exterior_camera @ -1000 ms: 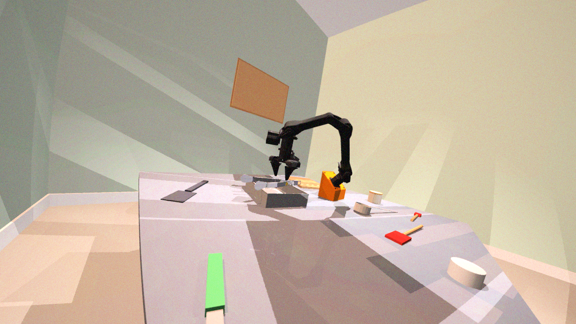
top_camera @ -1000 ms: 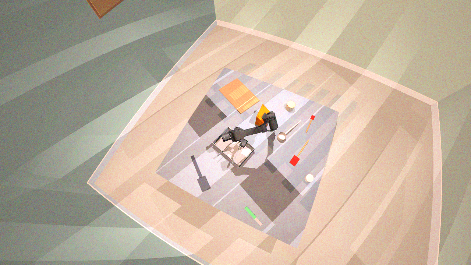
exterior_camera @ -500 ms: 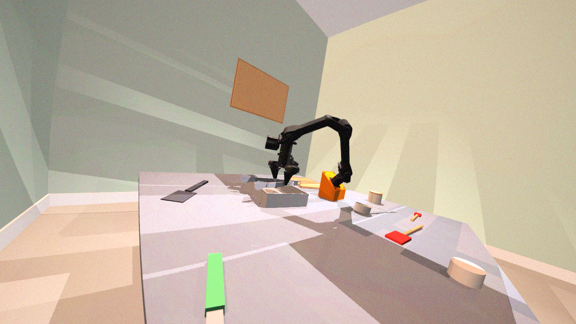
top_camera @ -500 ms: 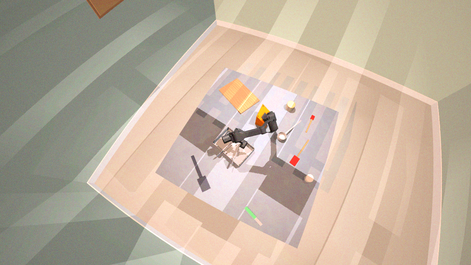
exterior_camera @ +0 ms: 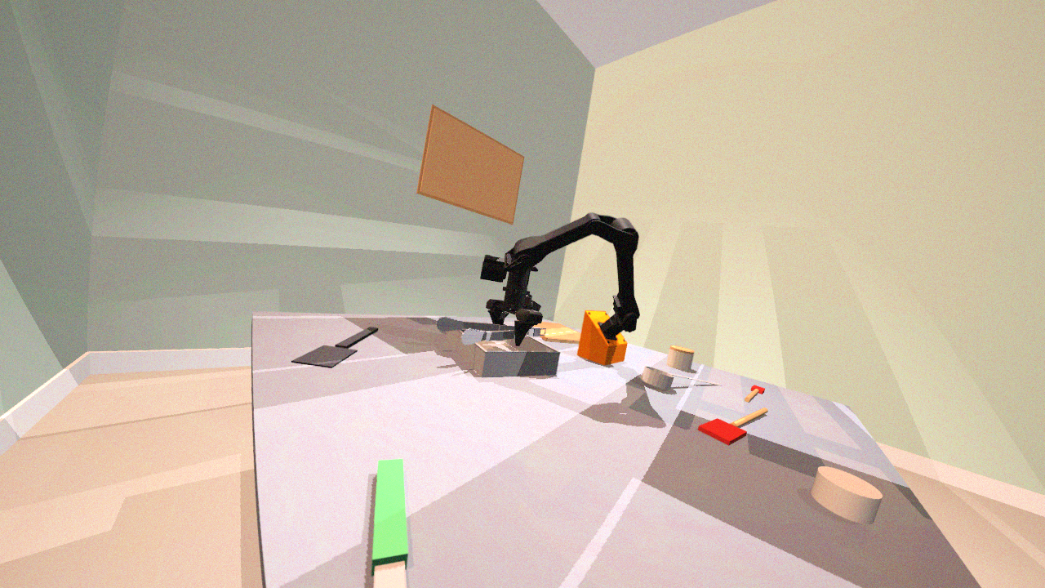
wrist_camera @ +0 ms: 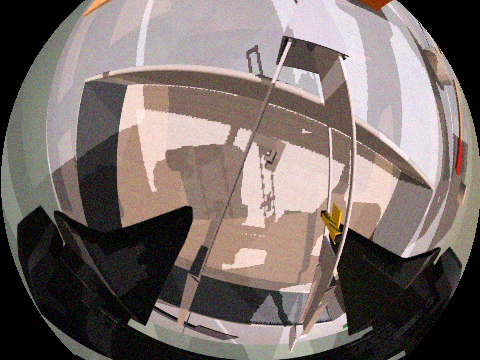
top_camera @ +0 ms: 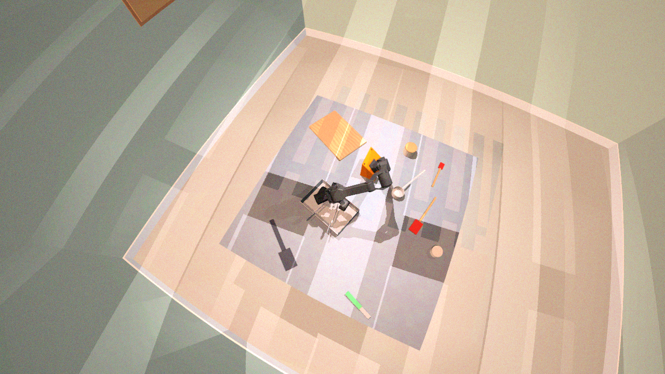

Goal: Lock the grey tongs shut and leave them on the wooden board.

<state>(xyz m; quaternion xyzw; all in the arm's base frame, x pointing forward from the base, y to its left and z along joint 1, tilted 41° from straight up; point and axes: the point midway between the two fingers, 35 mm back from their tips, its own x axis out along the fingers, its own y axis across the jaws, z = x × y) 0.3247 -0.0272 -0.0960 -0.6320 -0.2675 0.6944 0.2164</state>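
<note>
Right now the roasting tin is 3 cm ahead of my gripper tip, 1 cm to the right of it and 1 cm below it. From my gripper tip the other things lie so: dark spatula 38 cm ahead, 10 cm to the right, 4 cm below; then wooden board 45 cm behind, 28 cm to the right, 4 cm below; then red scraper 23 cm behind, 50 cm to the left, 4 cm below.
</note>
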